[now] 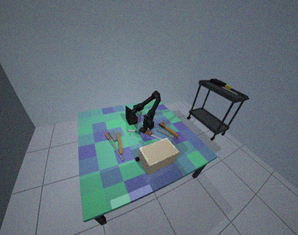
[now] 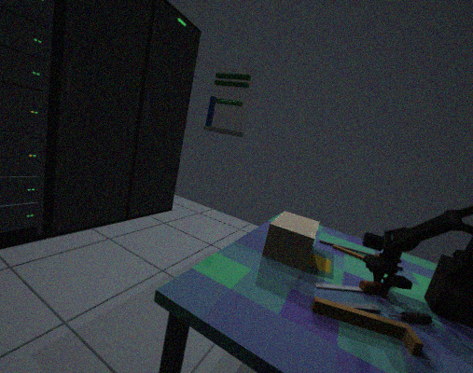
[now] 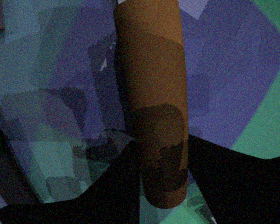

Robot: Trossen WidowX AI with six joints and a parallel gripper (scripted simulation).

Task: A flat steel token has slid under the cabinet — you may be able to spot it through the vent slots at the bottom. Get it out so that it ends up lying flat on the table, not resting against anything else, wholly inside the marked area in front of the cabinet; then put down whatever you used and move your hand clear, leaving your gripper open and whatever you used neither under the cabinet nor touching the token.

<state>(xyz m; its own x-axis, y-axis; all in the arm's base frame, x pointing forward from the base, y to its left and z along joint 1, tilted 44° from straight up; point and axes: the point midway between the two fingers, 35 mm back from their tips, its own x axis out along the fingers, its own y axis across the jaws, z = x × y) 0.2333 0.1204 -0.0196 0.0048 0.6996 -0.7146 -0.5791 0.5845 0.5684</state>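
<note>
Right now my gripper tip is 40 mm short of the wooden stick and 320 mm to the left of it. The rest, counted from my gripper tip: yellow marked patch (240 mm ahead, 60 mm to the right, 10 mm below); flat grey bar (70 mm behind, 360 mm to the right); short grey piece (70 mm behind, 140 mm to the right).
</note>
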